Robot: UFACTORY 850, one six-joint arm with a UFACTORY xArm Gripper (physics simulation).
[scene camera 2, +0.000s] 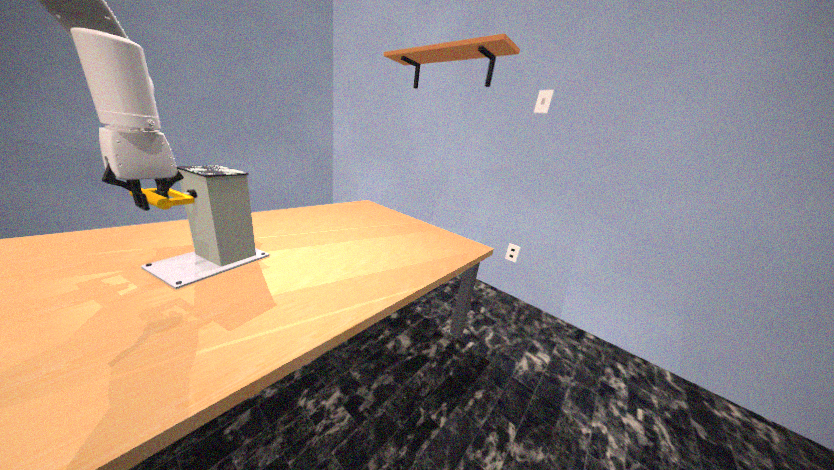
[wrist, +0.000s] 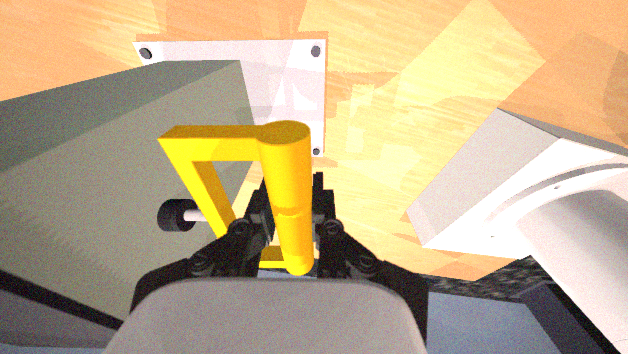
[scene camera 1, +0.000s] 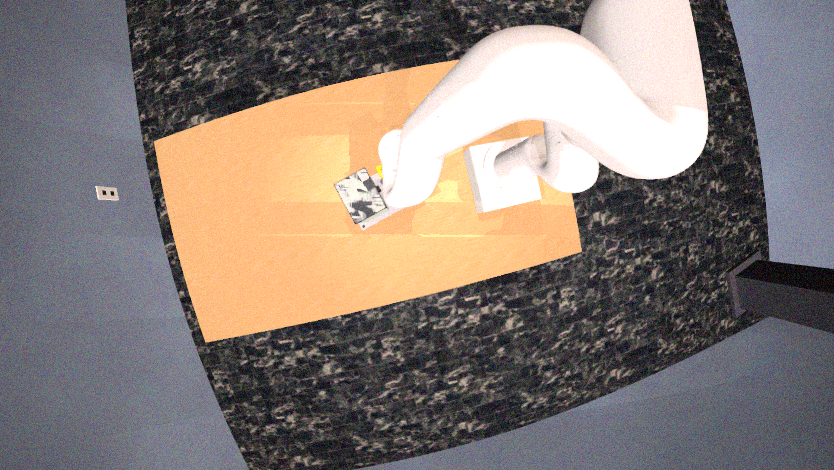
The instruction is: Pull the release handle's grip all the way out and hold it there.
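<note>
The release handle's yellow grip point(scene camera 2: 165, 199) point(wrist: 287, 185) is a frame with a round bar, level beside the grey-green box point(scene camera 2: 221, 218) point(wrist: 125, 150). A short white rod point(wrist: 194, 215) joins it to a black collar point(scene camera 2: 192, 193) point(wrist: 176, 215) on the box's side; a short length of rod shows. My gripper point(scene camera 2: 152, 198) point(wrist: 296, 186) is shut on the grip's round bar, one finger inside the frame and one outside. In scene camera 1 a small bit of the yellow grip point(scene camera 1: 379, 171) shows; the arm hides the fingers.
The box stands on a white base plate point(scene camera 2: 175, 269) point(wrist: 300, 75) bolted to the wooden table point(scene camera 1: 262, 280) point(scene camera 2: 326, 291). The arm's white base point(scene camera 1: 510, 198) point(wrist: 480, 185) stands on the same table. A wall shelf point(scene camera 2: 455, 49) hangs on the blue wall.
</note>
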